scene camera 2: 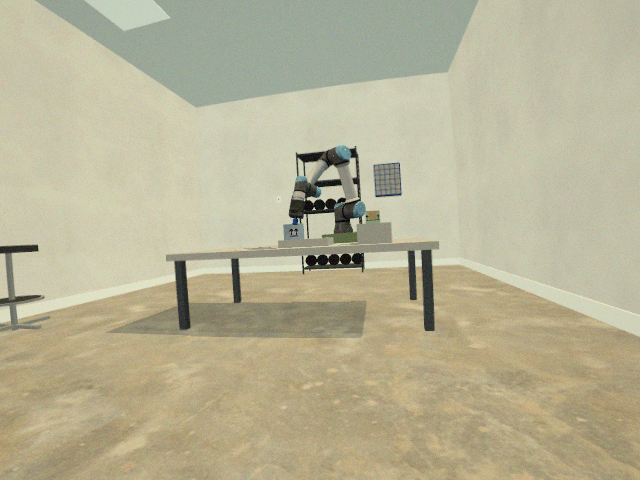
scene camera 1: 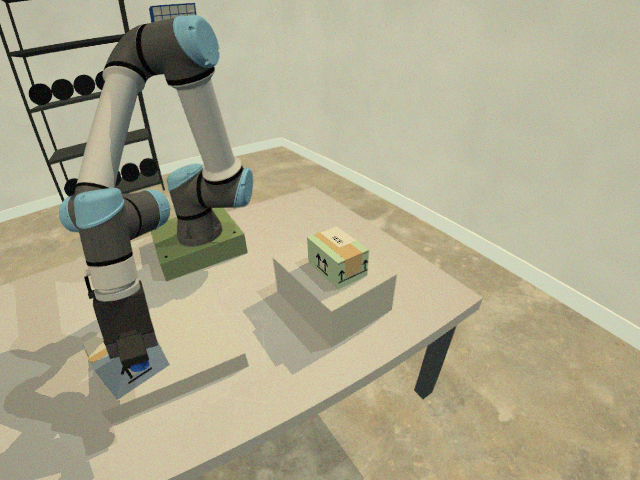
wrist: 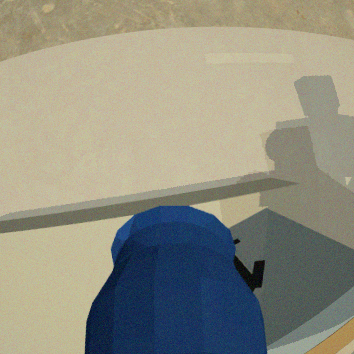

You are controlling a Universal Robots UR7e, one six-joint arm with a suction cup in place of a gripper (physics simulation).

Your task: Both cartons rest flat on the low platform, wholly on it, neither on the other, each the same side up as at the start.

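Pixels of known places: hand, its tool point: [scene camera 2: 294,224] [scene camera 1: 139,365] [wrist: 173,259]; arm's base, origin of its link: [scene camera 2: 343,233] [scene camera 1: 200,233].
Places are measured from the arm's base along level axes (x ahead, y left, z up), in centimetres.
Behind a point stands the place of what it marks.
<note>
The blue carton [scene camera 1: 113,377] @(x 42.5, y -40.1, z 3.6 cm) [scene camera 2: 287,232] @(x 42.4, y -39.7, z 2.4 cm) [wrist: 300,265] @(x 42.4, y -39.7, z 5.0 cm) rests flat, arrows up, on the left part of the low platform [scene camera 1: 180,388] @(x 46.6, y -29.9, z -4.9 cm) [scene camera 2: 315,242] @(x 48.2, y -22.2, z -4.8 cm) [wrist: 140,202] @(x 46.1, y -32.6, z -6.0 cm); its left side is partly hidden. The green carton [scene camera 1: 321,257] @(x 48.7, y 9.7, z 10.0 cm) [scene camera 2: 372,218] @(x 55.8, y 12.7, z 7.7 cm) stands upright on the tall grey block [scene camera 1: 361,310] @(x 60.0, y 11.4, z -0.4 cm) [scene camera 2: 374,233] @(x 60.1, y 12.6, z -1.3 cm), away from the low platform. My gripper, the blue suction cup [scene camera 1: 139,366] [scene camera 2: 295,221] [wrist: 173,217], is open and holds nothing. It is close to the blue carton, at about the height of its top, and overlaps its front face in scene camera 1. Contact cannot be told.
The tall block stands right of the low platform on the table [scene camera 1: 232,423] @(x 59.3, y -25.3, z -7.2 cm) [scene camera 2: 361,249] @(x 69.9, y 2.9, z -9.7 cm). The arm's green base [scene camera 1: 206,262] @(x 8.9, y -3.5, z -5.4 cm) [scene camera 2: 339,237] @(x 8.9, y -4.0, z -3.0 cm) is behind them. A black shelf rack [scene camera 1: 67,46] [scene camera 2: 357,175] stands beyond the table. Arm shadows cover the table's left part.
</note>
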